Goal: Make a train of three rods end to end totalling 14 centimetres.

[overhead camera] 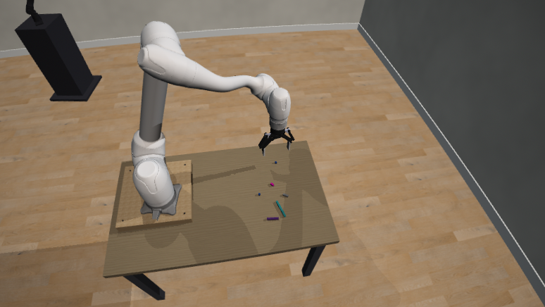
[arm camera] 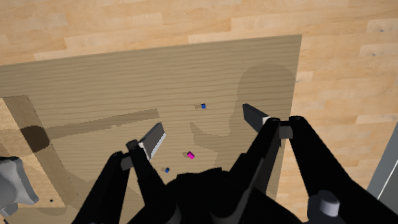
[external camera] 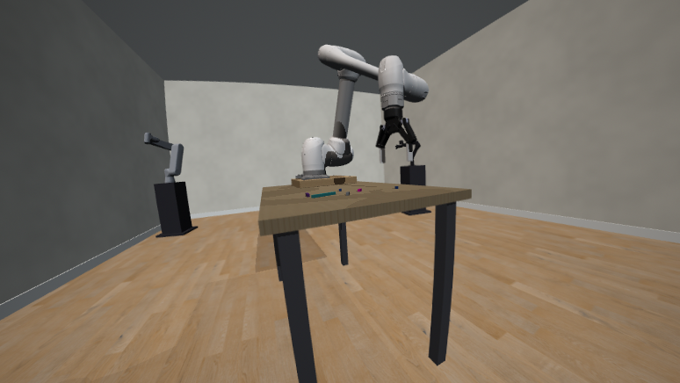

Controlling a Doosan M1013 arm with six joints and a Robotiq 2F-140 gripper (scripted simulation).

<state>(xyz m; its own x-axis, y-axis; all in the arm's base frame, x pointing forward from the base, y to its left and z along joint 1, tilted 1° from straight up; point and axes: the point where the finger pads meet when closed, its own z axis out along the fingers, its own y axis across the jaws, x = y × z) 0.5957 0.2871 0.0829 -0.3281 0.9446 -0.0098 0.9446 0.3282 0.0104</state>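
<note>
The grey rod is 6 cm ahead of my hand, 22 cm to the right of it and 11 cm below it. Round my hand: purple rod 1 cm behind, 36 cm to the right, 11 cm below; then turquoise rod 3 cm ahead, 30 cm to the right, 11 cm below; then magenta rod 2 cm behind, 15 cm to the right, 11 cm below.
</note>
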